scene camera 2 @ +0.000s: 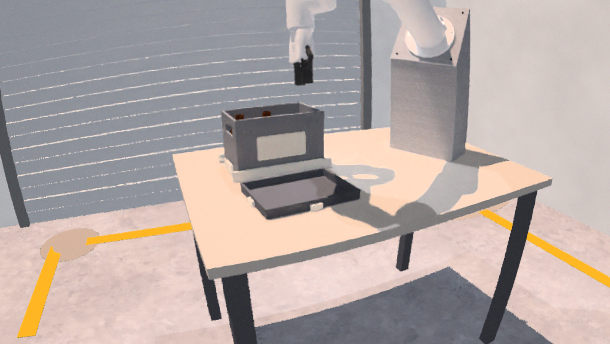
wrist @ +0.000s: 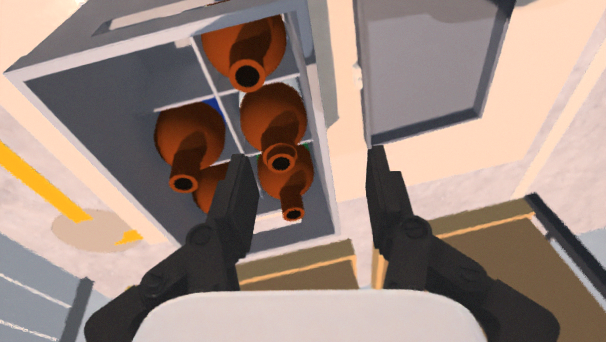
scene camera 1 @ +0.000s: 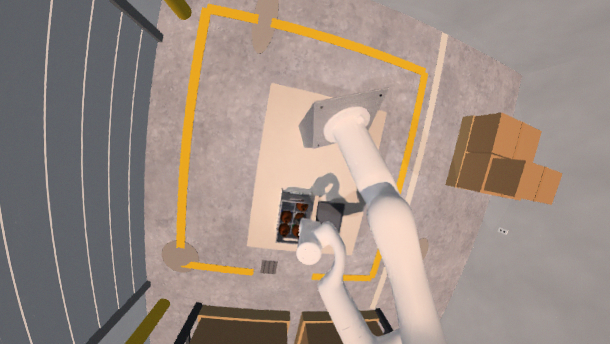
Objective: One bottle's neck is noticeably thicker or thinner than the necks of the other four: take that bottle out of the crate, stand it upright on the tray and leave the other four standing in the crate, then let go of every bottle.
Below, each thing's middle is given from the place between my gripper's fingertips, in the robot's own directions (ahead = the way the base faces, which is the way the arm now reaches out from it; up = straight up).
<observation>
Right now my hand is 60 mm short of the white rail [scene camera 2: 250, 174], 60 mm to the right of it and 240 mm above it.
</observation>
